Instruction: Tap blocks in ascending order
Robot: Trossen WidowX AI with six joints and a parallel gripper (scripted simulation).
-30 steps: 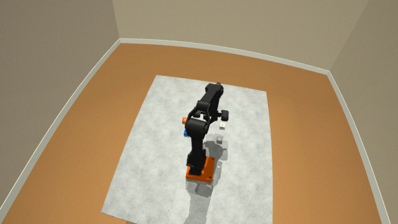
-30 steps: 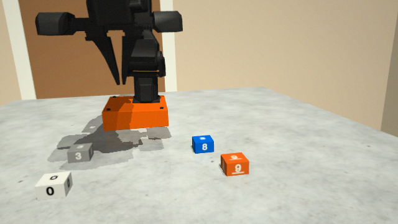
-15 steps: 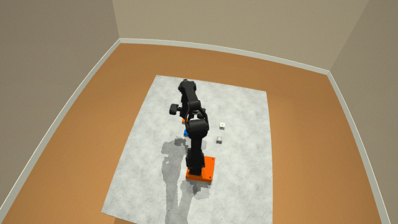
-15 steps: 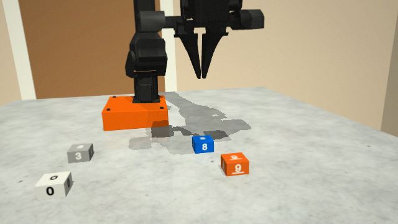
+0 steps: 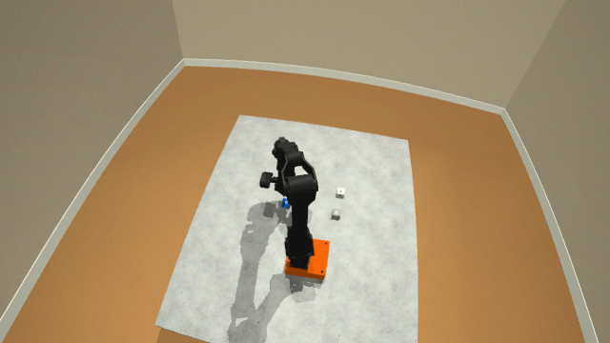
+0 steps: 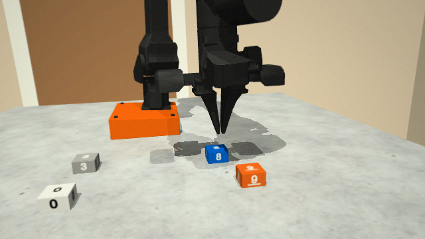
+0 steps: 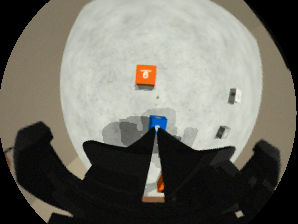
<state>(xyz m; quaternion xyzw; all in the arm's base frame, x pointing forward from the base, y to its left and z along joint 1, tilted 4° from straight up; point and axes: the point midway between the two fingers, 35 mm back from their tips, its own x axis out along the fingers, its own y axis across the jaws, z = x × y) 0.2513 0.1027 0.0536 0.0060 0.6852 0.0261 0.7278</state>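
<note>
Right now the blue block is 10 mm behind my gripper tip, 10 mm to the right of it and 40 mm below it. Round my gripper tip: grey block: 20 mm behind, 210 mm to the right, 40 mm below; orange block: 80 mm ahead, 30 mm to the left, 40 mm below; white block: 90 mm ahead, 210 mm to the right, 40 mm below.
</note>
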